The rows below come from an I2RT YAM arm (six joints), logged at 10 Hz.
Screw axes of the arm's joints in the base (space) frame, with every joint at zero. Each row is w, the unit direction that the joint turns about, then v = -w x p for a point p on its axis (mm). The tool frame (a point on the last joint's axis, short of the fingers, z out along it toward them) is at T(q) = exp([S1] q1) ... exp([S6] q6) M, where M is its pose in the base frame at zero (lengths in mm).
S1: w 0 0 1 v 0 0 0
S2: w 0 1 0 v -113.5 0 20
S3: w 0 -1 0 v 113.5 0 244
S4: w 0 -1 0 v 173.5 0 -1
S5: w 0 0 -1 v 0 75 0
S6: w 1 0 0 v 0 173.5 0
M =
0 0 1 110.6
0 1 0 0
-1 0 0 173.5
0 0 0 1
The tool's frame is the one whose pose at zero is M.
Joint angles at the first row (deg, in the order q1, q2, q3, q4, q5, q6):
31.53 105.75 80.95 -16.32 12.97 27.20
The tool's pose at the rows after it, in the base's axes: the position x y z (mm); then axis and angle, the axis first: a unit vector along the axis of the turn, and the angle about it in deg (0 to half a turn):
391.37 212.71 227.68 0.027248 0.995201 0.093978 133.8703
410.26 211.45 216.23 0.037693 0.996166 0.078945 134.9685
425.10 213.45 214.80 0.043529 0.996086 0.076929 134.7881
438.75 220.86 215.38 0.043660 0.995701 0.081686 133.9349
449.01 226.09 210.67 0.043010 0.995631 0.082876 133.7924
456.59 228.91 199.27 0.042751 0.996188 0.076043 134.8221
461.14 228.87 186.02 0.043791 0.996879 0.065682 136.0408
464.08 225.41 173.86 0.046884 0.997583 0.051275 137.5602
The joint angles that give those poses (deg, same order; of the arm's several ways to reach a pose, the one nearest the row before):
29.60 112.53 86.43 -18.15 13.65 26.96
28.34 116.94 90.65 -19.55 14.02 26.96
27.70 120.11 95.07 -20.67 14.07 26.96
27.73 123.39 100.01 -21.32 14.02 26.87
27.70 126.26 103.46 -21.72 13.93 26.79
27.59 129.01 105.75 -22.50 14.02 26.79
27.38 131.04 106.58 -22.87 14.33 26.79
26.92 132.51 106.85 -23.68 14.81 26.79

